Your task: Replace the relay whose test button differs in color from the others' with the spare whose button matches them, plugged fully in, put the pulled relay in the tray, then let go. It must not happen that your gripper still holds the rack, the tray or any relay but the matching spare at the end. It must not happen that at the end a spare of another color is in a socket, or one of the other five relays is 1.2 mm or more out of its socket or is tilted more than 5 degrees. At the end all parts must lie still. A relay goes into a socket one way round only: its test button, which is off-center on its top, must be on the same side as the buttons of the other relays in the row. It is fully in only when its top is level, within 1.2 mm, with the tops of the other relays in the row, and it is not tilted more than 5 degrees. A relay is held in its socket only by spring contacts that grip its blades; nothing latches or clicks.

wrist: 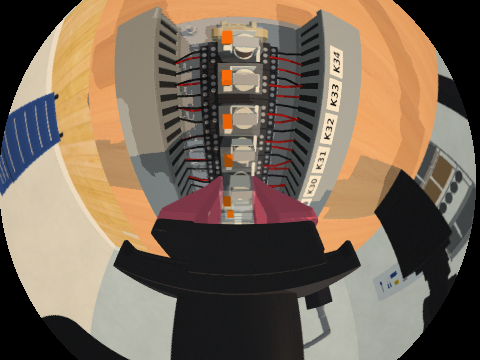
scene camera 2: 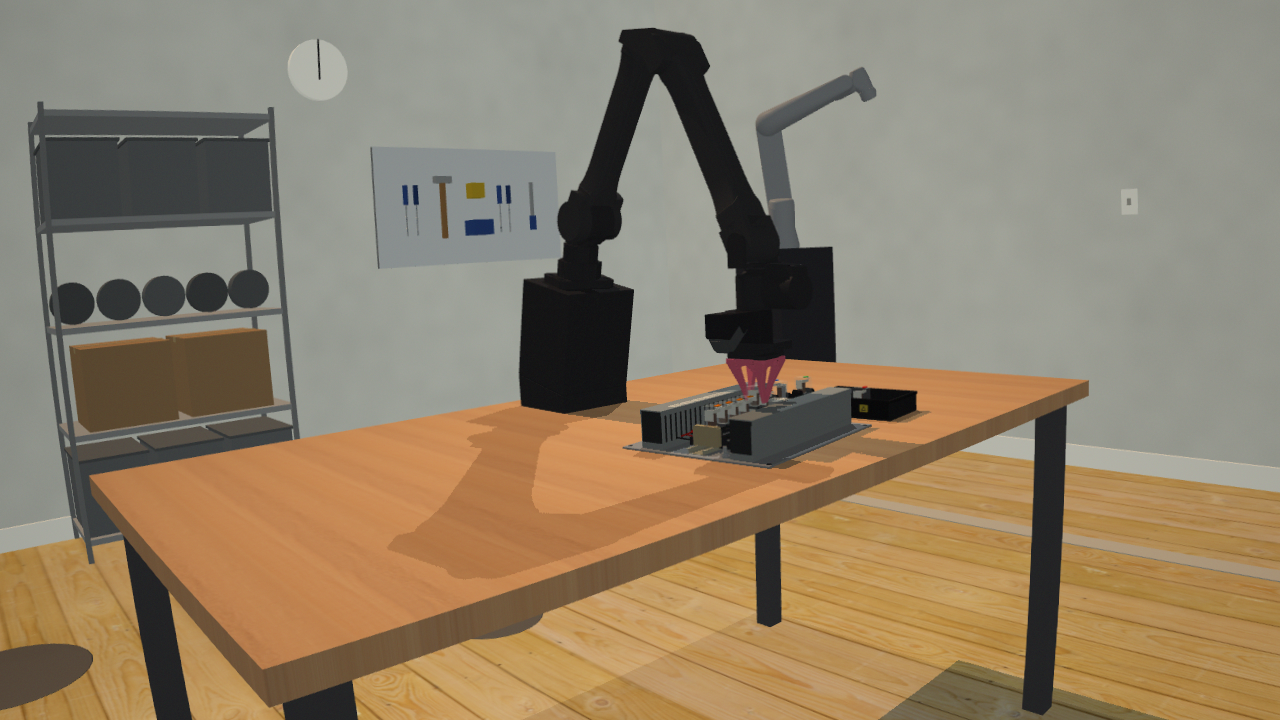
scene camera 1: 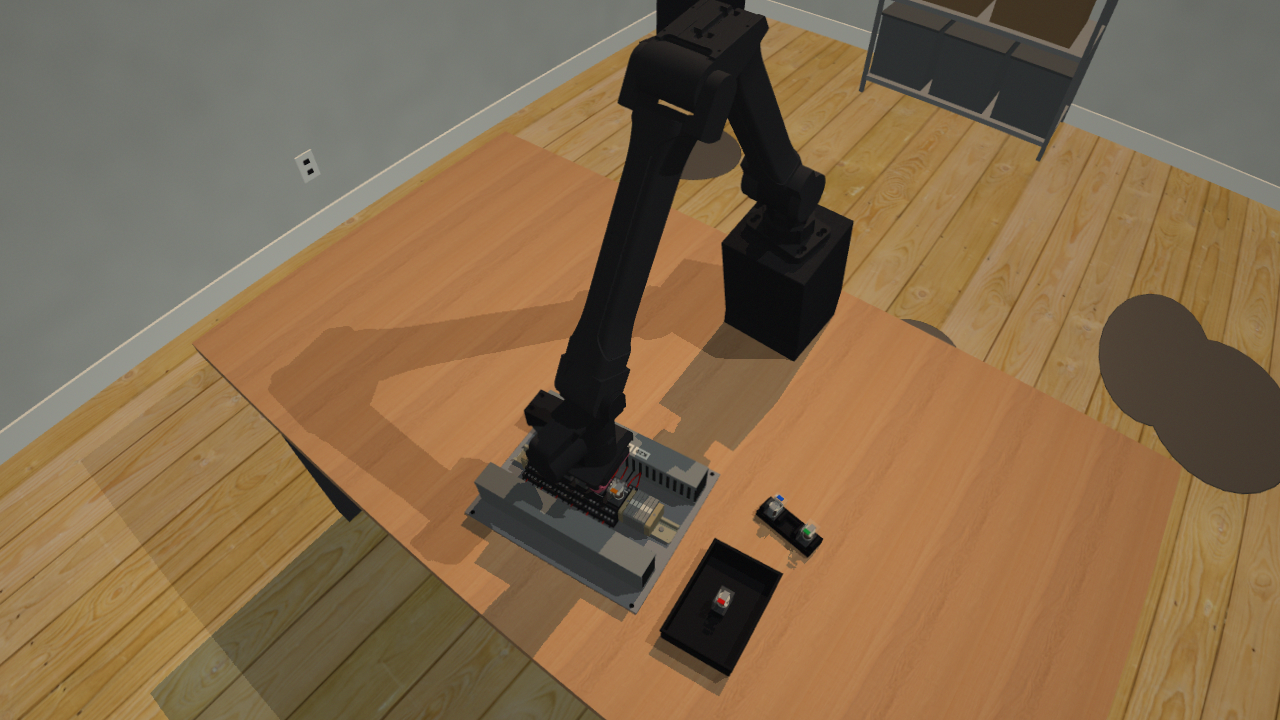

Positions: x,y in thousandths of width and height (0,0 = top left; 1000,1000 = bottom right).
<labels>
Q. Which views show my gripper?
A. The wrist view, scene camera 2 and scene camera 1: all of them.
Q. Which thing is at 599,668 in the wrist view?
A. My gripper.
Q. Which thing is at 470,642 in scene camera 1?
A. My gripper.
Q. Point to a grey relay panel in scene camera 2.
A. At 532,626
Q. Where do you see a black spare holder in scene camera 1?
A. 614,726
</labels>
